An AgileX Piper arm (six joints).
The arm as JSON. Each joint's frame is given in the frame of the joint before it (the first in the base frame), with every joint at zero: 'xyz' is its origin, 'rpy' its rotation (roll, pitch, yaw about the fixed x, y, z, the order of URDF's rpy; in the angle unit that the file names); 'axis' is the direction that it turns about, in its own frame. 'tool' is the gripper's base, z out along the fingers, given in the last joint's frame.
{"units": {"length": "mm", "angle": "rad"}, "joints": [
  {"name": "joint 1", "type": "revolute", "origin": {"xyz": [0.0, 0.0, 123.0], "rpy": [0.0, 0.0, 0.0]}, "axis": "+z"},
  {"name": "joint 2", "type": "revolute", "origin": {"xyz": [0.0, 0.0, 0.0], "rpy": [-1.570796, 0.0, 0.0]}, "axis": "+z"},
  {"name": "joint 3", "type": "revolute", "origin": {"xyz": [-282.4, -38.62, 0.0], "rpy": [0.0, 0.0, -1.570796]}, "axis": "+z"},
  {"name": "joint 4", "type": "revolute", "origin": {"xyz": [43.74, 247.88, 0.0], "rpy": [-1.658, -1.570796, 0.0]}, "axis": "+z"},
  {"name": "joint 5", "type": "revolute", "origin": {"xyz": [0.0, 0.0, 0.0], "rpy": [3.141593, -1.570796, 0.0]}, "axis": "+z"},
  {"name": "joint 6", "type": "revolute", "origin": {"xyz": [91.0, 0.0, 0.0], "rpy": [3.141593, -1.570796, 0.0]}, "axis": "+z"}
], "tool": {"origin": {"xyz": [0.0, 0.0, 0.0], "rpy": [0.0, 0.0, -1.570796]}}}
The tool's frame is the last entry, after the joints.
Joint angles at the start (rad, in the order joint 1, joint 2, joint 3, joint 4, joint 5, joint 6):
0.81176 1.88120 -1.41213 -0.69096 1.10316 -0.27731
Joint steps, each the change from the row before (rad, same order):
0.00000 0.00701 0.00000 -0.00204 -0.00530 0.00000
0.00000 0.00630 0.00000 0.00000 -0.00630 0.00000
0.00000 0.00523 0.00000 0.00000 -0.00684 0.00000
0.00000 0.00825 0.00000 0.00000 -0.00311 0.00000
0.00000 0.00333 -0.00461 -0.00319 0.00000 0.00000
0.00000 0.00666 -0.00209 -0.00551 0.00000 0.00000
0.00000 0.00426 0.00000 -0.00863 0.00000 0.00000
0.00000 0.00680 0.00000 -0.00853 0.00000 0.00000
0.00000 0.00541 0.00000 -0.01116 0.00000 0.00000
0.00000 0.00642 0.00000 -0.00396 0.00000 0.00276
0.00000 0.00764 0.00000 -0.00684 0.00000 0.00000
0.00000 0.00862 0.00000 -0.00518 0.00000 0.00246
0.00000 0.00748 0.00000 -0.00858 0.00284 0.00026
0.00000 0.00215 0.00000 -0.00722 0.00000 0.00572
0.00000 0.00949 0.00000 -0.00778 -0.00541 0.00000
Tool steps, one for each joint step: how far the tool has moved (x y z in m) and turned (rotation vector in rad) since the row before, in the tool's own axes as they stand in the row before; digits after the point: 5 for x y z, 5 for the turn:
-0.00153 0.00084 0.00227 -0.00023 0.00004 -0.00491
-0.00155 0.00087 0.00204 -0.00138 -0.00190 -0.00358
-0.00141 0.00068 0.00170 -0.00072 -0.00313 -0.00296
-0.00154 0.00128 0.00269 -0.00326 0.00244 -0.00466
-0.00083 -0.00071 0.00026 0.00335 -0.00007 -0.00078
-0.00108 0.00022 0.00180 0.00239 0.00432 -0.00518
-0.00047 0.00004 0.00139 0.00519 0.00485 -0.00650
-0.00088 0.00049 0.00221 0.00382 0.00643 -0.00794
-0.00061 0.00006 0.00175 0.00675 0.00613 -0.00841
-0.00094 0.00080 0.00207 0.00012 0.00500 -0.00289
-0.00108 0.00080 0.00246 0.00195 0.00643 -0.00775
-0.00128 0.00111 0.00276 0.00005 0.00660 -0.00512
-0.00078 0.00072 0.00239 0.00277 0.00940 -0.00827
-0.00020 -0.00018 0.00068 0.00507 0.00302 0.00104
-0.00188 0.00098 0.00301 0.00327 0.00237 -0.00946

